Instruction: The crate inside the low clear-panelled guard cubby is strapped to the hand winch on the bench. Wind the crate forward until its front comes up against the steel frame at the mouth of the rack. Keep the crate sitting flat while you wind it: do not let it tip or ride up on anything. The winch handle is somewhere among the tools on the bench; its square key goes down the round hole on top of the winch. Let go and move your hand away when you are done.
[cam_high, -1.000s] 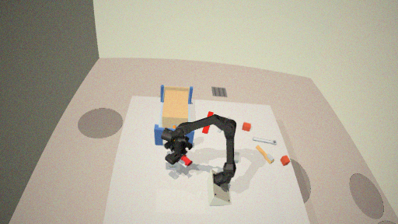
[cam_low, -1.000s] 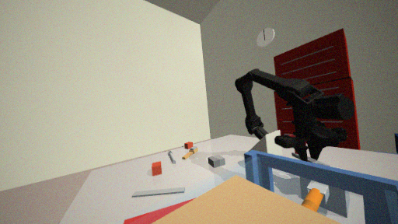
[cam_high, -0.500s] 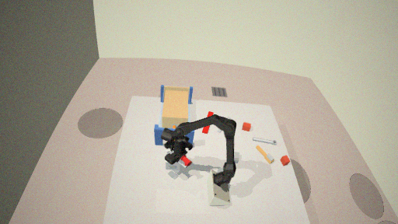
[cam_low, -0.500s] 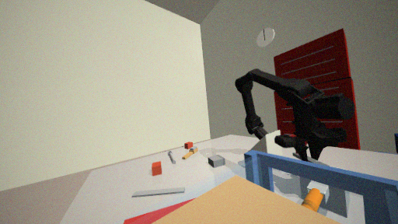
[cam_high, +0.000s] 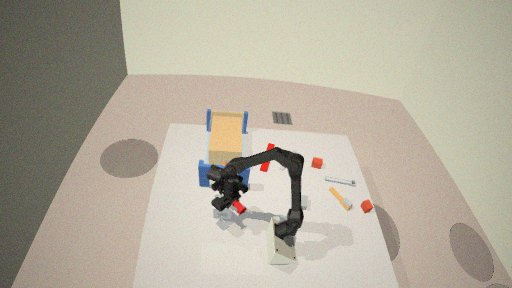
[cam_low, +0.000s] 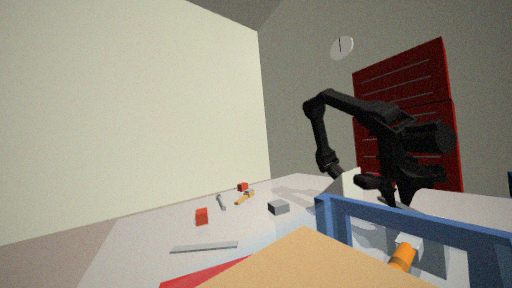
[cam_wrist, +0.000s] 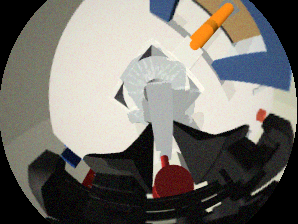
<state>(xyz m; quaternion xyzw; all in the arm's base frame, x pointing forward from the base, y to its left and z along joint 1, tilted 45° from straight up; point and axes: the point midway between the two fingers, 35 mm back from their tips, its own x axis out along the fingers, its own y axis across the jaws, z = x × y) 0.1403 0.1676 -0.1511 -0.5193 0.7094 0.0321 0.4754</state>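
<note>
My gripper tip is now 10 mm past the winch handle, 10 mm to the left of it and 20 mm below it. Also, from my gripper tip: red knob 40 mm behind, 40 mm to the right, 50 mm above; blue frame 190 mm ahead, 40 mm to the left, 20 mm above; grey winch 10 mm ahead, 20 mm to the left, 60 mm below.
</note>
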